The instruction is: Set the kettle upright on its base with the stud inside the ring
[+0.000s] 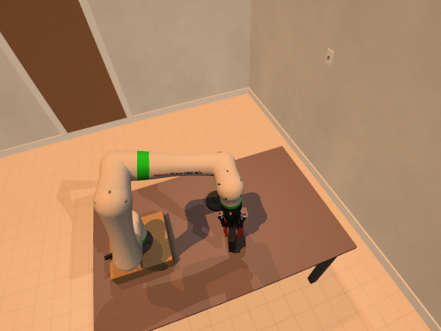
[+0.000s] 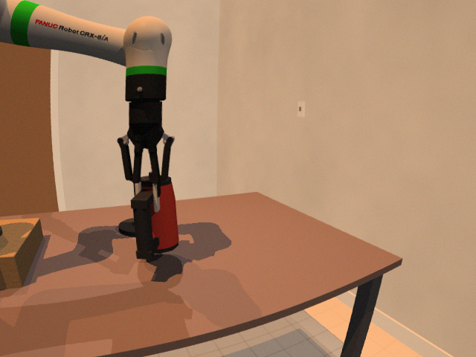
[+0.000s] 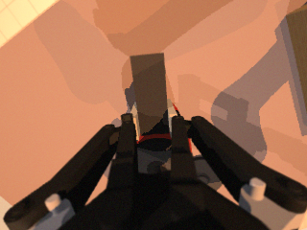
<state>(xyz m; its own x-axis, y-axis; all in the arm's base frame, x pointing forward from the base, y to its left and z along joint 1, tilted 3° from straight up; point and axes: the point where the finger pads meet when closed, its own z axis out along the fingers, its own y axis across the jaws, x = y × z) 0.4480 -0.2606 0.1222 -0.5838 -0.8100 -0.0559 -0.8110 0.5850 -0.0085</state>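
Right now my hand is 5 cm above the red kettle, 2 cm to the right of it and 2 cm short of it. The rest, counted from my hand: round black base 30 cm to the left, 18 cm below, 7 cm ahead.
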